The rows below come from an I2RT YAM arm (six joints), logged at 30 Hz.
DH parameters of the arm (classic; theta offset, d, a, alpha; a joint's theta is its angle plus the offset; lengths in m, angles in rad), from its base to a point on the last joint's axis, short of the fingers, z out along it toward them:
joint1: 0 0.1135 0.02 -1.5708
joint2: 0 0 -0.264 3.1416
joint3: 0.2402 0 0.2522 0
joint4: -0.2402 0 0.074 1.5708
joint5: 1.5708 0 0 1.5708
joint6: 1.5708 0.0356 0 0
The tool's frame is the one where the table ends.
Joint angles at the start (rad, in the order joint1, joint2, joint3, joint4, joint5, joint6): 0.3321 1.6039 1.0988 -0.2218 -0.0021 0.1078
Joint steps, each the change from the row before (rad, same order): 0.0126 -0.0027 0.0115 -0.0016 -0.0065 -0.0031; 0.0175 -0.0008 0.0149 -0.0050 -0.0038 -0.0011; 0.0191 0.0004 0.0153 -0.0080 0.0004 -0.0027; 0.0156 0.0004 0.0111 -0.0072 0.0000 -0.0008; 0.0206 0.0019 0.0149 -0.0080 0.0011 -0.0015
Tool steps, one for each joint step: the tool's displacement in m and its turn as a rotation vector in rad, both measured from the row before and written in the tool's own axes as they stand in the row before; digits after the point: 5 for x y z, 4 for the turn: -0.00357 0.00512 -0.00219 -0.0172 -0.0108 -0.0115; -0.00383 0.00683 -0.00196 -0.0181 -0.0087 -0.0126; -0.00338 0.00723 -0.00161 -0.0148 -0.0053 -0.0151; -0.00223 0.00587 -0.00114 -0.0123 -0.0022 -0.0108; -0.00294 0.00773 -0.00113 -0.0152 -0.0034 -0.0147
